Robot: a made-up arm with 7 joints. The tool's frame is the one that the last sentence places. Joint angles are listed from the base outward.
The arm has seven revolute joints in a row. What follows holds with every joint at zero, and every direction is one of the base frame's.
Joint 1 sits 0.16 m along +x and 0.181 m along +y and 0.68 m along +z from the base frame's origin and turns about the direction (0.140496, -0.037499, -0.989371), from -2.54 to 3.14 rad.
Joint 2 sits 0.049 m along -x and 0.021 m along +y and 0.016 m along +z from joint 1 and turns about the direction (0.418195, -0.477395, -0.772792), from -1.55 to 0.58 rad.
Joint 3 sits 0.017 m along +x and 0.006 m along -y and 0.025 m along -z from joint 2 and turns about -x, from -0.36 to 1.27 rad.
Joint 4 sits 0.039 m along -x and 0.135 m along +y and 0.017 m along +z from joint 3 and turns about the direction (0.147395, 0.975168, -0.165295), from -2.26 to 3.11 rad.
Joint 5 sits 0.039 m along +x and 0.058 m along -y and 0.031 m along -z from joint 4 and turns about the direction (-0.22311, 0.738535, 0.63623), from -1.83 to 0.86 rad.
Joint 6 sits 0.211 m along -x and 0.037 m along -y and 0.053 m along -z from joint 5 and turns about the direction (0.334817, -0.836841, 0.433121), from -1.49 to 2.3 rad.
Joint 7 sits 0.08 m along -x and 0.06 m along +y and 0.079 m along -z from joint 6 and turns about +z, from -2.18 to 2.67 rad.
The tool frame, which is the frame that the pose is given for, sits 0.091 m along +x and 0.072 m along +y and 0.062 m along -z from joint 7; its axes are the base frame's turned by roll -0.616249, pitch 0.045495 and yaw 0.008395 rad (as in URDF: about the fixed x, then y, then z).
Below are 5 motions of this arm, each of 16 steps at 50 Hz.
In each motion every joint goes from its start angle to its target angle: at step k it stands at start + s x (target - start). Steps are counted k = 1, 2, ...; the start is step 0. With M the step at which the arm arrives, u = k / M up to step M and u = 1 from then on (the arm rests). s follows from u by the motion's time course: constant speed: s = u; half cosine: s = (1 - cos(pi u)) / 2; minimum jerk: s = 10 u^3 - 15 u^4 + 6 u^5.
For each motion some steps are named. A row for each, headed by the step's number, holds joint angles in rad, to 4 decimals.
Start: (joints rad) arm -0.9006 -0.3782 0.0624 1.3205 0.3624 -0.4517 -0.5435
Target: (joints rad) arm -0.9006 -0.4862 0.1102 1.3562 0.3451 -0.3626 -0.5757
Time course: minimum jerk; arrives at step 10
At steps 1, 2, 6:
1: -0.9006 -0.3791 0.0628 1.3208 0.3623 -0.4509 -0.5438
2: -0.9006 -0.3845 0.0652 1.3226 0.3614 -0.4465 -0.5454
6: -0.9006 -0.4519 0.0950 1.3449 0.3506 -0.3909 -0.5655

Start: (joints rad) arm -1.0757 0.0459 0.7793 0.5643 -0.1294 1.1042 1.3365
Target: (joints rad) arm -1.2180 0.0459 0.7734 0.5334 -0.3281 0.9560 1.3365
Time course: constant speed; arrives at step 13
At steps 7, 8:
7: -1.1523 0.0459 0.7761 0.5477 -0.2364 1.0244 1.3365
8: -1.1633 0.0459 0.7757 0.5453 -0.2517 1.0130 1.3365

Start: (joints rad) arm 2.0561 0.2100 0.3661 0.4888 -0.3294 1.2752 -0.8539
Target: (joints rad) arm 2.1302 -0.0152 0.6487 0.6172 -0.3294 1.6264 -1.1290
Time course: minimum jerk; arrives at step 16
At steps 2, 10, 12, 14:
2: 2.0573 0.2064 0.3706 0.4909 -0.3294 1.2808 -0.8583
10: 2.1098 0.0468 0.5709 0.5819 -0.3294 1.5297 -1.0533
12: 2.1225 0.0081 0.6194 0.6039 -0.3294 1.5900 -1.1005
14: 2.1290 -0.0116 0.6442 0.6151 -0.3294 1.6208 -1.1246

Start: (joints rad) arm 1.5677 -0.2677 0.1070 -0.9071 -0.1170 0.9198 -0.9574
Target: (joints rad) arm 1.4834 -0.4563 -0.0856 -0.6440 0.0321 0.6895 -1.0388
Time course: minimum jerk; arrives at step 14
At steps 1, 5, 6, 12, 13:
1: 1.5674 -0.2683 0.1064 -0.9062 -0.1165 0.9190 -0.9577
5: 1.5469 -0.3142 0.0596 -0.8423 -0.0803 0.8631 -0.9775
6: 1.5367 -0.3371 0.0361 -0.8103 -0.0621 0.8351 -0.9873
12: 1.4854 -0.4519 -0.0811 -0.6501 0.0286 0.6949 -1.0369
13: 1.4837 -0.4557 -0.0850 -0.6449 0.0316 0.6903 -1.0385

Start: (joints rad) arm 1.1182 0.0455 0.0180 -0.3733 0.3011 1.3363 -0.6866
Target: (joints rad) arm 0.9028 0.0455 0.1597 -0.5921 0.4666 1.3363 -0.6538
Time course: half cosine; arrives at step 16
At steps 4, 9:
4: 1.0867 0.0455 0.0388 -0.4053 0.3253 1.3363 -0.6818
9: 0.9895 0.0455 0.1027 -0.5040 0.4000 1.3363 -0.6670

